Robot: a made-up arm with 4 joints.
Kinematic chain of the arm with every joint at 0, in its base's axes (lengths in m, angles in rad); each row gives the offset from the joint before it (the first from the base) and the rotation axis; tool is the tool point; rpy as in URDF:
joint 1: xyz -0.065 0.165 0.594 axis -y
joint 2: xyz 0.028 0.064 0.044 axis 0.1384 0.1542 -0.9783
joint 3: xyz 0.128 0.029 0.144 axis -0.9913 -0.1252 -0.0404
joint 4: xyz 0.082 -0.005 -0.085 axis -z
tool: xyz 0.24 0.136 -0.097 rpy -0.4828 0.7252 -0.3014
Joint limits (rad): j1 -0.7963..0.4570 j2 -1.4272..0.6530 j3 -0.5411..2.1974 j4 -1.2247..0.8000
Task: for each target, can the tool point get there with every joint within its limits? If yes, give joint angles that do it. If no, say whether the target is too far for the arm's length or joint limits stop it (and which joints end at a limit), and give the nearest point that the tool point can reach.
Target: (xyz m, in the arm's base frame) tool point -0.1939 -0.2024 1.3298
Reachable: no: too far | nearest point 0.1388 -0.1001 1.0887 | short by 0.423 m
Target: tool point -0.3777 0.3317 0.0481
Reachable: no: joint limits stop it (at a limit: joint 1, joint 2, joint 4) | nearest point -0.2547 0.4382 0.4461 | short by 0.430 m
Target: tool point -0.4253 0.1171 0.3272
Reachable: no: joint limits stop it (at a limit: joint 1, joint 2, joint 4) | nearest point -0.3330 0.4369 0.4827 | short by 0.367 m
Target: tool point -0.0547 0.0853 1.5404
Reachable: no: too far | nearest point 0.1882 0.1544 1.1730 | short by 0.446 m
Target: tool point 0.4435 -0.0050 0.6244
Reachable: yes | joints -0.2166 0.2382 1.3497 0.3477
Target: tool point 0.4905 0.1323 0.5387
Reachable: yes | joints -0.4642 -0.0776 1.8763 0.0697
